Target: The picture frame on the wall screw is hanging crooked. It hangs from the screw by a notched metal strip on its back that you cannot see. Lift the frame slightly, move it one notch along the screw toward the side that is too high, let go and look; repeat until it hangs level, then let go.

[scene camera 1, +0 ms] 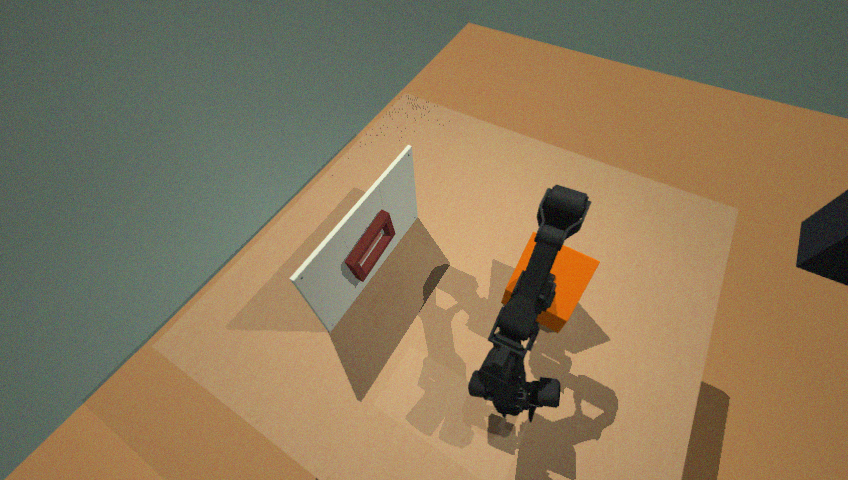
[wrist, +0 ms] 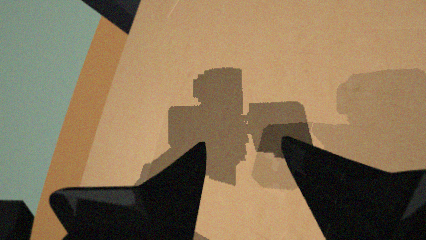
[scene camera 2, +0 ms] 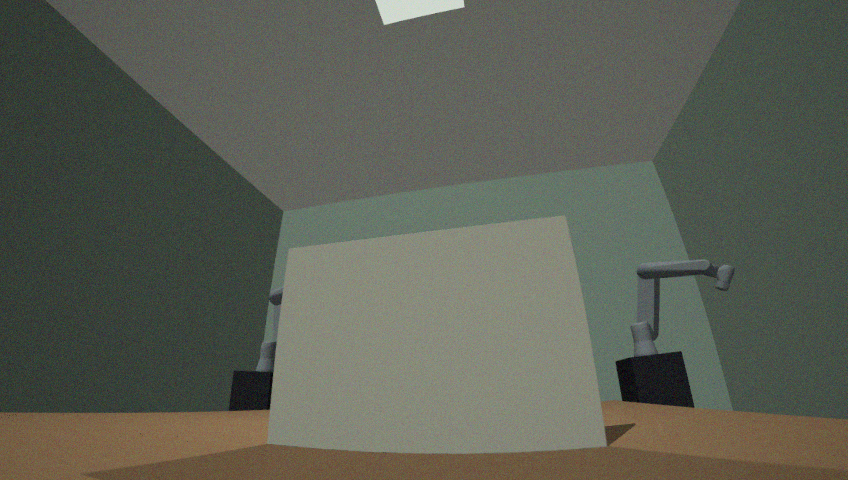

Labels:
gripper: scene camera 1; wrist; not seen in scene camera 2 (hidden by a white wall panel)
red picture frame: scene camera 1 376, 238; not seen in the wrist view (out of frame); not seen in scene camera 2 (hidden by a white wall panel)
same spot on gripper: (scene camera 1: 534, 403) = (wrist: 104, 210)

